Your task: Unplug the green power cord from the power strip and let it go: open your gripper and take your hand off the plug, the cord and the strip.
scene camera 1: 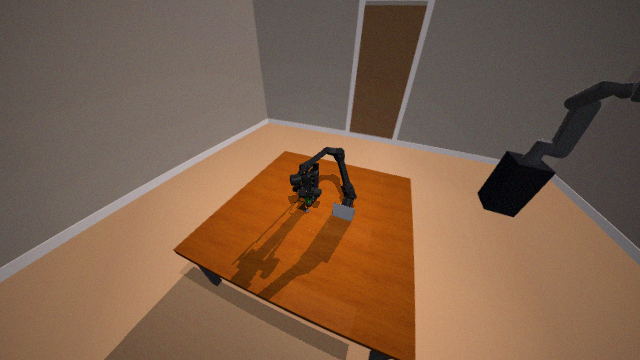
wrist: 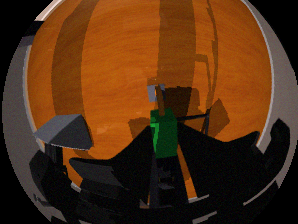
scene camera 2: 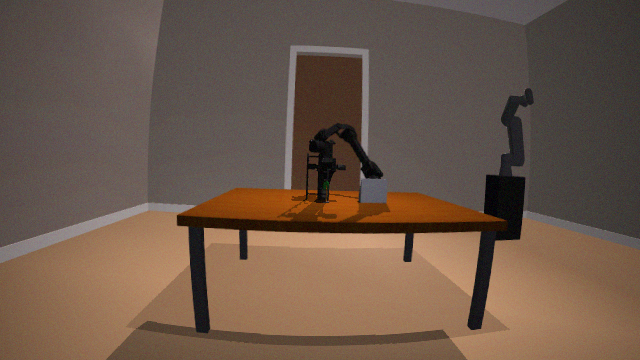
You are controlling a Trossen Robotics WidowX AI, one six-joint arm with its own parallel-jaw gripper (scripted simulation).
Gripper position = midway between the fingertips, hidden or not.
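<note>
You'd see my gripper (wrist: 163, 127) here, and there's a green plug (wrist: 164, 128) as well.
</note>
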